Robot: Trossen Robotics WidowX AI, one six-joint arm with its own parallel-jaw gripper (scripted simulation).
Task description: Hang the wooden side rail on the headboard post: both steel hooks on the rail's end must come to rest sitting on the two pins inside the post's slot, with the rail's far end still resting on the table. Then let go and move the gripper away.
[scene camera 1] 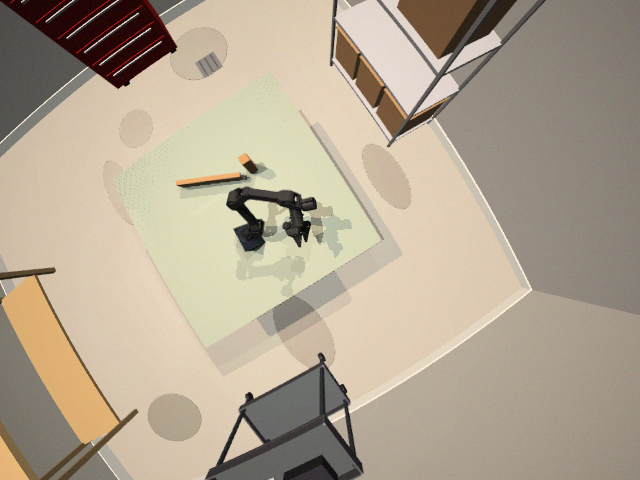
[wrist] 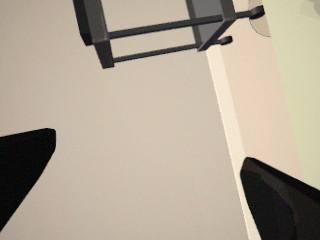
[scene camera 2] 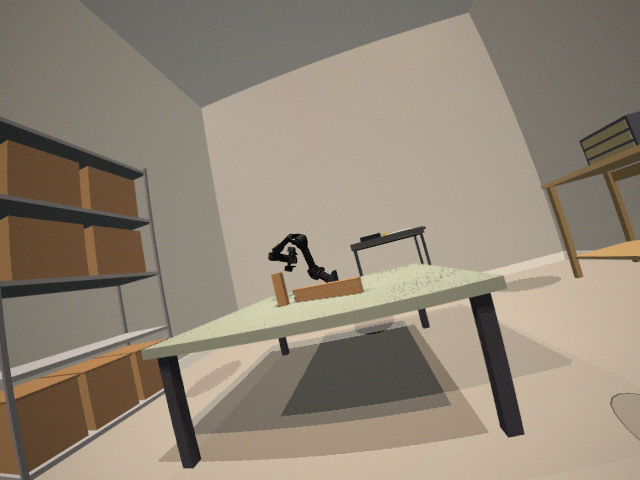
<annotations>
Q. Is my gripper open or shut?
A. Open.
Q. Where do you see a wooden side rail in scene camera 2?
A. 352,286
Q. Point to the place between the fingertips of my gripper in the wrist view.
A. At 151,152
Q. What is my gripper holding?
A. Nothing.
</annotations>
